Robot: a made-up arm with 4 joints. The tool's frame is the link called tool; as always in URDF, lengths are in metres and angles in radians. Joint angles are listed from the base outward.
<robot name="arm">
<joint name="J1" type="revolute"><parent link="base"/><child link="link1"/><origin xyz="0.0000 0.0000 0.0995"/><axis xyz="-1 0 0"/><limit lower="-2.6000" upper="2.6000"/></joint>
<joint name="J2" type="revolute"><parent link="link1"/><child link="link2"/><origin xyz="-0.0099 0.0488 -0.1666"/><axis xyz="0 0 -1"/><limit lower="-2.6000" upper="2.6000"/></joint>
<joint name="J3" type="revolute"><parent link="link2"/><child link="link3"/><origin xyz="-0.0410 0.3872 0.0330"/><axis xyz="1 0 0"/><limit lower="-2.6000" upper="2.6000"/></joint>
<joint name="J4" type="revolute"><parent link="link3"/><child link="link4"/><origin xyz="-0.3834 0.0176 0.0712"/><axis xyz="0 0 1"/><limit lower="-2.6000" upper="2.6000"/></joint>
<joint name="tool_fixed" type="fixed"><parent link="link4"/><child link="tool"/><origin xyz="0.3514 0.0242 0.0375"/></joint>
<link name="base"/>
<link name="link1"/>
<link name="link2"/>
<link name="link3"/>
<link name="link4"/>
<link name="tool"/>
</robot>
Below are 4 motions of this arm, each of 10 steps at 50 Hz.
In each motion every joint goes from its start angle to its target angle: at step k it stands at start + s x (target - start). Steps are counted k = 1, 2, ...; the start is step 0. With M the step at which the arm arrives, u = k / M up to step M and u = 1 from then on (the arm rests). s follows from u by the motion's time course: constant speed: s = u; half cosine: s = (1 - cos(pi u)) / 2; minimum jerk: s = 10 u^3 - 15 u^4 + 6 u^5.
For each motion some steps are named. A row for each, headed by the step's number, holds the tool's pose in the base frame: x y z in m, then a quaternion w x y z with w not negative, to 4 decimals.
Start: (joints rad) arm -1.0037 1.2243 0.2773 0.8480
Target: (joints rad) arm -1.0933 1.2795 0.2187 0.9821
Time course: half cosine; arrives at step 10
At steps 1, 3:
1: 0.5249 0.2051 0.5204 0.8190 0.5302 -0.0150 -0.2186
3: 0.5333 0.2012 0.5259 0.8187 0.5338 -0.0136 -0.2111

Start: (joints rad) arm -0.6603 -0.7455 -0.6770 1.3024
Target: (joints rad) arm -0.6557 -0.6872 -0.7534 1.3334
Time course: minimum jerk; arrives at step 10
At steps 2, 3, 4, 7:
2: -0.7702 0.4487 0.0961 0.5683 -0.1447 -0.1731 0.7913
3: -0.7685 0.4530 0.0955 0.5697 -0.1477 -0.1699 0.7904
4: -0.7659 0.4593 0.0946 0.5718 -0.1521 -0.1651 0.7891
7: -0.7568 0.4799 0.0912 0.5784 -0.1666 -0.1484 0.7847

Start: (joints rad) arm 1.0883 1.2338 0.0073 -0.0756
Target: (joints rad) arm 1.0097 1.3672 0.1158 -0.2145
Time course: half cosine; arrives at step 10
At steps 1, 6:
1: 0.3445 0.0936 -0.1316 0.6795 -0.4054 -0.3184 -0.5221
6: 0.3226 0.0839 -0.0946 0.6550 -0.3359 -0.3538 -0.5771

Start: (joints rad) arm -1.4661 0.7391 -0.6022 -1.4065
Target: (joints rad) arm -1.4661 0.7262 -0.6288 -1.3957
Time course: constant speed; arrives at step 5
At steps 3, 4, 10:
3: -0.1396 -0.0990 0.5268 0.5348 0.0949 0.4837 -0.6863
4: -0.1389 -0.0999 0.5273 0.5376 0.0942 0.4818 -0.6856
10: -0.1382 -0.1008 0.5278 0.5403 0.0935 0.4799 -0.6848

